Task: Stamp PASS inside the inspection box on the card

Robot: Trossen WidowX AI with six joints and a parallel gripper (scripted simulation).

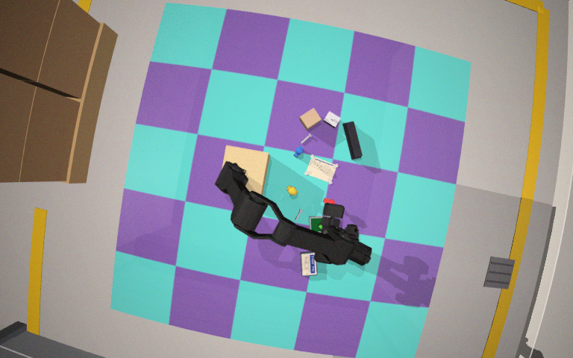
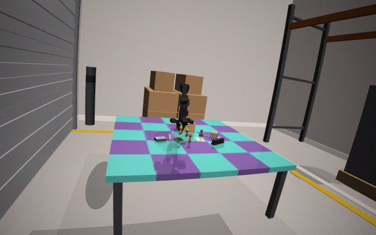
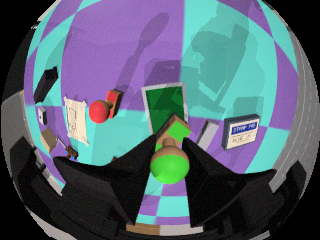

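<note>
The green ink pad lies 80 mm below my gripper tip. Also, from my gripper tip: red-knobbed stamp: 90 mm to the left, 70 mm below; green-knobbed stamp: right at my gripper tip; grey strip: 80 mm to the right, 80 mm below, 60 mm behind.
</note>
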